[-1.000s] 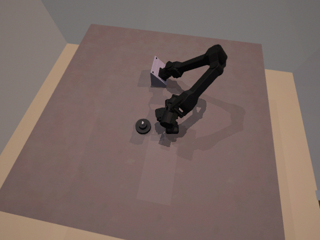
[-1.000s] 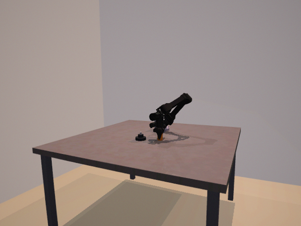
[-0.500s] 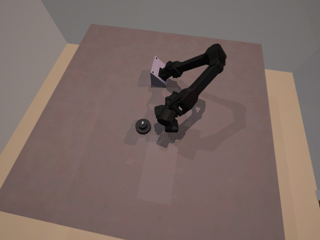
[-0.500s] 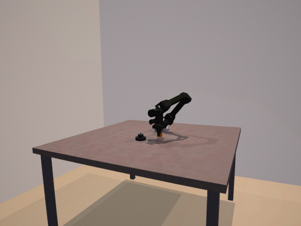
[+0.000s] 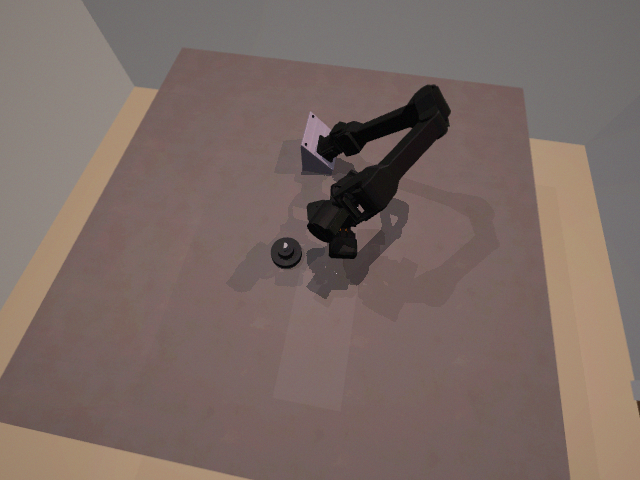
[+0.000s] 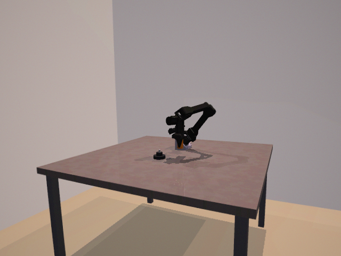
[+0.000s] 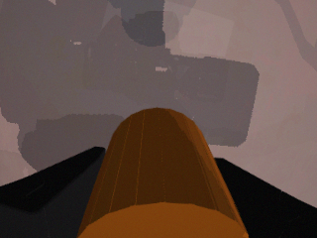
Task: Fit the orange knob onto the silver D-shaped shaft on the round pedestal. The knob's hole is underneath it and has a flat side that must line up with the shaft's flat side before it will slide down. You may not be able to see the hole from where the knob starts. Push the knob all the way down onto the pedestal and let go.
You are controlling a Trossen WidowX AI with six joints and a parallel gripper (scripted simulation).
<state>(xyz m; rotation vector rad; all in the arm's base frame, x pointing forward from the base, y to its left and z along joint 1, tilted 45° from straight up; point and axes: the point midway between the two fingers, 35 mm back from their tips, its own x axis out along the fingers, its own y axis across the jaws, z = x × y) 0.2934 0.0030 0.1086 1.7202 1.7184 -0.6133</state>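
The black round pedestal lies 140 mm to the right of my gripper tip, 50 mm below it and 40 mm ahead of it. The rest, counted from my gripper tip: orange knob (30 mm above).
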